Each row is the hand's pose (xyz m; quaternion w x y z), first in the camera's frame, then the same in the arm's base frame.
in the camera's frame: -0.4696 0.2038 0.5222 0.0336 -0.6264 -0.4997 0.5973
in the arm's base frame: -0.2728 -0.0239 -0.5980 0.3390 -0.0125 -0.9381 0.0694
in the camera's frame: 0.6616 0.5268 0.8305 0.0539 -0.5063 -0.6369 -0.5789
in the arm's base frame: 0.6439 0.4007 0.0791 0.7334 -0.0862 -0.0939 -0.6677
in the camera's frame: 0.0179 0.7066 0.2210 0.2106 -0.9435 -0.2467 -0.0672
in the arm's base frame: -0.2553 0.3029 0.0906 0.8760 -0.2619 -0.4041 0.0268
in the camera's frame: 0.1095 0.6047 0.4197 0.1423 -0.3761 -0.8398 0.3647
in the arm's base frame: -0.0325 0.2731 0.0026 0.3598 0.2894 -0.8323 -0.3067
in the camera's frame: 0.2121 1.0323 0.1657 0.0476 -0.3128 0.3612 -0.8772
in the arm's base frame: -0.2185 0.3436 0.4698 0.5275 -0.4207 0.7273 -0.1255
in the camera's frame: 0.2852 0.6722 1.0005 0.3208 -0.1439 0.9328 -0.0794
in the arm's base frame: 0.5051 -0.0132 0.0444 0.1441 -0.2090 0.5534 0.7933
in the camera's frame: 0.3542 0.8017 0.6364 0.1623 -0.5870 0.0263 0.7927
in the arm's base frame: 0.2590 0.2195 0.2429 0.2122 -0.0633 -0.7663 0.6031
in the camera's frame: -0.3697 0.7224 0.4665 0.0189 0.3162 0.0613 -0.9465
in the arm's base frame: -0.3258 -0.1183 -0.0781 0.1269 -0.0066 0.8544 -0.5038
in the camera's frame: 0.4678 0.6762 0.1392 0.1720 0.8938 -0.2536 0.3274
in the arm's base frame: -0.0199 0.6645 0.2451 0.6489 -0.7538 0.0051 0.1036
